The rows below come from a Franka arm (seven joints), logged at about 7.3 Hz.
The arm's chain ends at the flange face. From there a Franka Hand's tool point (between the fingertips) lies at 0.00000 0.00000 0.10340 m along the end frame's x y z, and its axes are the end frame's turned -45 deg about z.
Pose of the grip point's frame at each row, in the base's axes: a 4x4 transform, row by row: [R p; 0 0 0 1], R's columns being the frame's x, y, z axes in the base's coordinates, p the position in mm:
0.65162, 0.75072, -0.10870, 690.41; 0.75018, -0.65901, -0.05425, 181.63; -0.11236, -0.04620, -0.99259, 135.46; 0, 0, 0, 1
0.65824, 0.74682, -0.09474, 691.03; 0.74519, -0.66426, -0.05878, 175.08; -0.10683, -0.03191, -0.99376, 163.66; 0, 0, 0, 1
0.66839, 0.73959, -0.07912, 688.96; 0.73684, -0.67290, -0.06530, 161.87; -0.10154, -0.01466, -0.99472, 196.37; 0, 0, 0, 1
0.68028, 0.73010, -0.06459, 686.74; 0.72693, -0.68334, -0.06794, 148.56; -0.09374, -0.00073, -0.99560, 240.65; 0, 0, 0, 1
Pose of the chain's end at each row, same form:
0.99160, 0.07007, -0.10870, 701.65; 0.06447, -0.99645, -0.05425, 187.24; -0.11212, 0.04678, -0.99259, 238.09; 0, 0, 0, 1
0.99353, 0.06264, -0.09474, 700.83; 0.05723, -0.99663, -0.05878, 181.16; -0.09810, 0.05298, -0.99376, 266.41; 0, 0, 0, 1
0.99559, 0.05035, -0.07912, 697.14; 0.04521, -0.99684, -0.06530, 168.62; -0.08217, 0.06143, -0.99472, 299.22; 0, 0, 0, 1
0.99729, 0.03523, -0.06459, 693.42; 0.03082, -0.99721, -0.06794, 155.58; -0.06680, 0.06577, -0.99560, 343.60; 0, 0, 0, 1

